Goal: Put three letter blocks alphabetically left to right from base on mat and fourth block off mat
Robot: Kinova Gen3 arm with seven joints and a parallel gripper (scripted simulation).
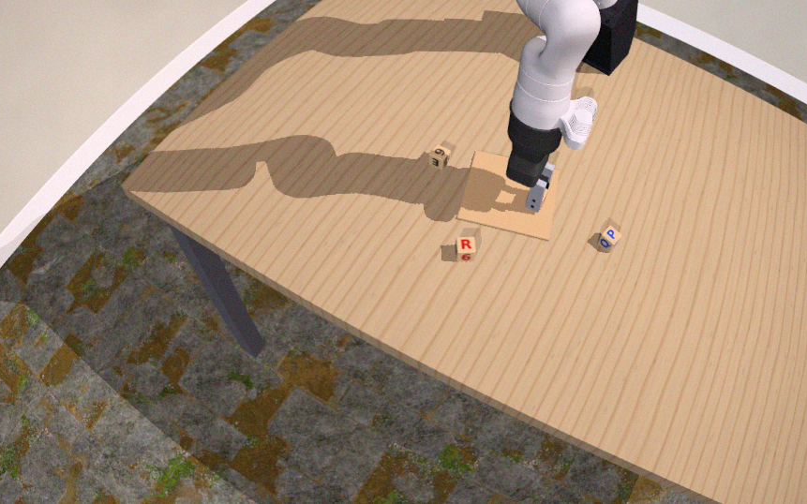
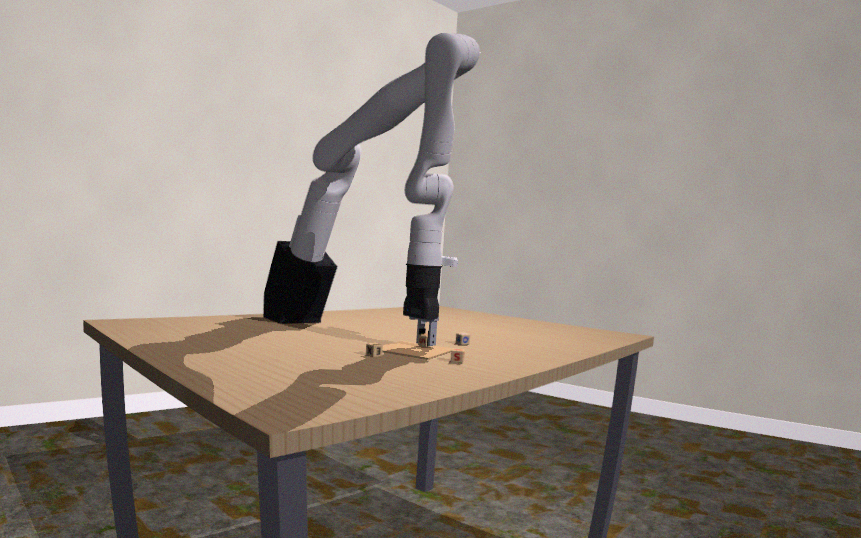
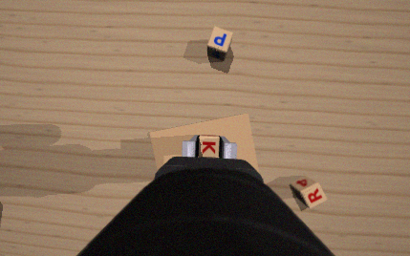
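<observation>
Right now the tan mat is 40 mm to the right of my hand and 30 mm below it. Also, from my hand: block 160 mm to the right, 20 mm behind, 10 mm below.
</observation>
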